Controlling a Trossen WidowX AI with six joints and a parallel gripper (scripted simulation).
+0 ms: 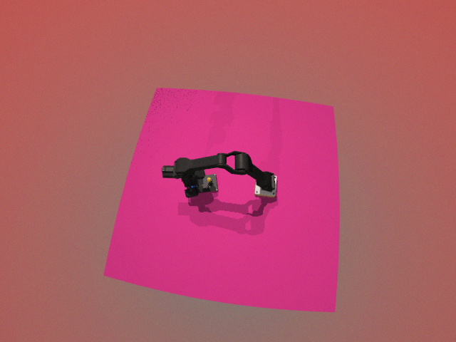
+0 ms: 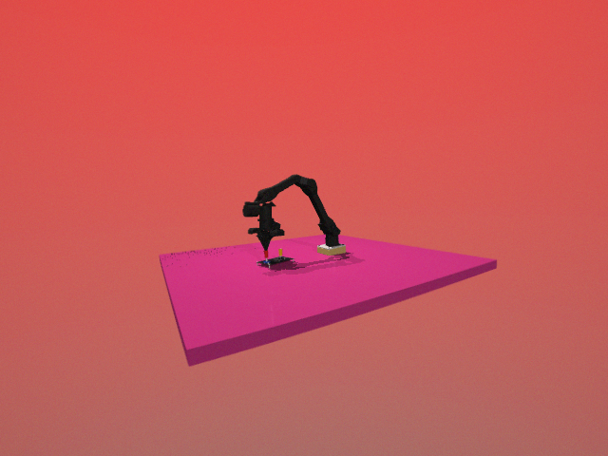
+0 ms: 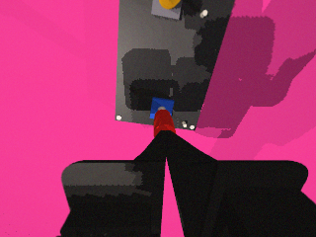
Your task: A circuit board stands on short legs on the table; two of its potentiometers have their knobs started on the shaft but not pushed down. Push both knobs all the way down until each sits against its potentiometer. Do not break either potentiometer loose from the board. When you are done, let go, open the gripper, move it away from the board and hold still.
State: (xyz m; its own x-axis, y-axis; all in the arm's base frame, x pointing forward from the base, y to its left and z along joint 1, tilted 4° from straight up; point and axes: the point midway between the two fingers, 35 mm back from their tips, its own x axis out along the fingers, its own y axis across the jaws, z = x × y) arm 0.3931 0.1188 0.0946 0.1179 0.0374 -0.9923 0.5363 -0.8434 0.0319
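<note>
My gripper tip is 80 mm past the orange knob, 50 mm to the left of it and 20 mm above it. From my gripper tip the other things lie so: red knob 20 mm below.
</note>
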